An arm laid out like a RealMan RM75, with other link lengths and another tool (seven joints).
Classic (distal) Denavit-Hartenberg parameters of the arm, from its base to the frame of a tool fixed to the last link. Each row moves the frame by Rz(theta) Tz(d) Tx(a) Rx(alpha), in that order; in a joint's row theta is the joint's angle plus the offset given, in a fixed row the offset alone. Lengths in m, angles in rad.
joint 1: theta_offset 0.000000, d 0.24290, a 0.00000, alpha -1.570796
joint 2: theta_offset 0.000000, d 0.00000, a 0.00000, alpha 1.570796
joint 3: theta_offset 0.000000, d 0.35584, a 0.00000, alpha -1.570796
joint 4: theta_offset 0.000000, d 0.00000, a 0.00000, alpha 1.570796
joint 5: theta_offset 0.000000, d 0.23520, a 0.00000, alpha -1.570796
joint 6: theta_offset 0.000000, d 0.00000, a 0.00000, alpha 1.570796
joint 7: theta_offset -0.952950, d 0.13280, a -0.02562, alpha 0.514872
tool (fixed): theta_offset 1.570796, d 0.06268, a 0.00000, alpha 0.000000
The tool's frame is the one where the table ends.
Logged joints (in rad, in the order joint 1, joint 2, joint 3, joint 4, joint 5, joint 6, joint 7), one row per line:
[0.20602, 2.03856, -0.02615, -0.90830, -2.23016, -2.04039, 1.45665]
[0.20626, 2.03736, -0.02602, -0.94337, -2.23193, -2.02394, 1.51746]
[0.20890, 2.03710, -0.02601, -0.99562, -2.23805, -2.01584, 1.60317]
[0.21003, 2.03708, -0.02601, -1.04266, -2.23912, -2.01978, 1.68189]
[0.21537, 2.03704, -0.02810, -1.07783, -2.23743, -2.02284, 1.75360]
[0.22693, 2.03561, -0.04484, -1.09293, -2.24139, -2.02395, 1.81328]
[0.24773, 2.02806, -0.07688, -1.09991, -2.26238, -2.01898, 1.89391]
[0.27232, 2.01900, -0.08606, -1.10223, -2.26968, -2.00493, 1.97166]
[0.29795, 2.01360, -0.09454, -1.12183, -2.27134, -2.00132, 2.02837]
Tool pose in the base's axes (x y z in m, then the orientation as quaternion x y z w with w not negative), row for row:
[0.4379, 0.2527, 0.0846, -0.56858, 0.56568, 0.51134, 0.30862]
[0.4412, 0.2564, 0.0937, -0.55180, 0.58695, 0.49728, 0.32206]
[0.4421, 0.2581, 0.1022, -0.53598, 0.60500, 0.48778, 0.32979]
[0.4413, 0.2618, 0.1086, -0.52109, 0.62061, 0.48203, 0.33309]
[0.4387, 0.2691, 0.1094, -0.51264, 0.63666, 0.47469, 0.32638]
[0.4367, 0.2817, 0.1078, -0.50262, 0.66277, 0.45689, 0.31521]
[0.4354, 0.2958, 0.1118, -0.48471, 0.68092, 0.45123, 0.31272]
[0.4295, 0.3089, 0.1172, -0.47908, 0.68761, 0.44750, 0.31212]
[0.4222, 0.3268, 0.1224, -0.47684, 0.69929, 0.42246, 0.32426]
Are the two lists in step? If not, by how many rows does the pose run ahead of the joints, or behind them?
The pose runs 1 row ahead of the joints: the pose in row i belongs to the joints in row i + 1.
